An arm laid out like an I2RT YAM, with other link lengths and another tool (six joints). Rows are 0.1 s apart.
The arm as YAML. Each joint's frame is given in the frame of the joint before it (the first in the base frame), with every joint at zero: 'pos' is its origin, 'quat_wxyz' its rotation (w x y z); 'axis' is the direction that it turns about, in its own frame. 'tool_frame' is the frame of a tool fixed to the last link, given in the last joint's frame.
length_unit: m
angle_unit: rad
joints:
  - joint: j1
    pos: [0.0, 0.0, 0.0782]
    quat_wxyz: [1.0, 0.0, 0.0, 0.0]
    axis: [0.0, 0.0, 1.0]
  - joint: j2
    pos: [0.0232, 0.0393, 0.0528]
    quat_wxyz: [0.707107, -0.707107, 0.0, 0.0]
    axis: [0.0, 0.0, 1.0]
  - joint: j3
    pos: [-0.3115, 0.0, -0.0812]
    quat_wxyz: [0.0, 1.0, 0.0, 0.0]
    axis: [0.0, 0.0, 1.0]
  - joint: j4
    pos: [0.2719, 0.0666, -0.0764]
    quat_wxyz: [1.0, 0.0, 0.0, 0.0]
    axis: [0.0, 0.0, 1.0]
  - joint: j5
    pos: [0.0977, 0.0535, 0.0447]
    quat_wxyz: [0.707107, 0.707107, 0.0, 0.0]
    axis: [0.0, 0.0, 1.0]
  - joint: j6
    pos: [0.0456, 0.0, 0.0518]
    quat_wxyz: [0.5, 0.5, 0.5, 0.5]
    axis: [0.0, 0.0, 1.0]
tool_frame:
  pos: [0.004, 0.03, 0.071]
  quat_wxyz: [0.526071, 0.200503, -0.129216, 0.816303]
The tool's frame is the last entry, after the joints.
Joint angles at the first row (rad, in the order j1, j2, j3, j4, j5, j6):
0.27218, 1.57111, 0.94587, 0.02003, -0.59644, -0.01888
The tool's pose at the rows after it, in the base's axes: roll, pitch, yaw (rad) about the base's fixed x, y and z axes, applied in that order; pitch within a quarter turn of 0, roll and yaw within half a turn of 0; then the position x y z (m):
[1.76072 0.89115 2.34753 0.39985 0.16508 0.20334]
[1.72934 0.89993 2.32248 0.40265 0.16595 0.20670]
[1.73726 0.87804 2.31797 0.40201 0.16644 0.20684]
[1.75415 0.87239 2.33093 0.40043 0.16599 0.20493]
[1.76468 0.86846 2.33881 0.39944 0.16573 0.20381]
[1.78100 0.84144 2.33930 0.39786 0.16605 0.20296]
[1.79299 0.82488 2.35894 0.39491 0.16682 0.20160]
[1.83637 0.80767 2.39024 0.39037 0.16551 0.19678]
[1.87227 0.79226 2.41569 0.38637 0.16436 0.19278]
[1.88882 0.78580 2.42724 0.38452 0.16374 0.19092]
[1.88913 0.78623 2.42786 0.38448 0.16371 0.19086]
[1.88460 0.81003 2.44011 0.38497 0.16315 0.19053]
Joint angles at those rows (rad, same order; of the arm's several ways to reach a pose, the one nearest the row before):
0.27219, 1.57111, 0.94588, 0.02765, -0.59643, -0.01926
0.27219, 1.57112, 0.94588, 0.05017, -0.59681, -0.01735
0.27219, 1.57110, 0.94626, 0.04901, -0.59720, 0.00706
0.27217, 1.57111, 0.94589, 0.03717, -0.59721, 0.00705
0.27219, 1.57110, 0.94588, 0.02955, -0.59720, 0.00744
0.27217, 1.57110, 0.94588, 0.02229, -0.59798, 0.03413
0.27219, 1.57110, 0.94585, 0.00898, -0.61284, 0.03720
0.27218, 1.57109, 0.94586, -0.02538, -0.61246, 0.03719
0.27219, 1.57111, 0.94588, -0.05475, -0.61207, 0.03720
0.27217, 1.57111, 0.94588, -0.06849, -0.61132, 0.03643
0.27217, 1.57111, 0.94587, -0.06886, -0.61132, 0.03567
0.27219, 1.57113, 0.94588, -0.06961, -0.61169, 0.00668

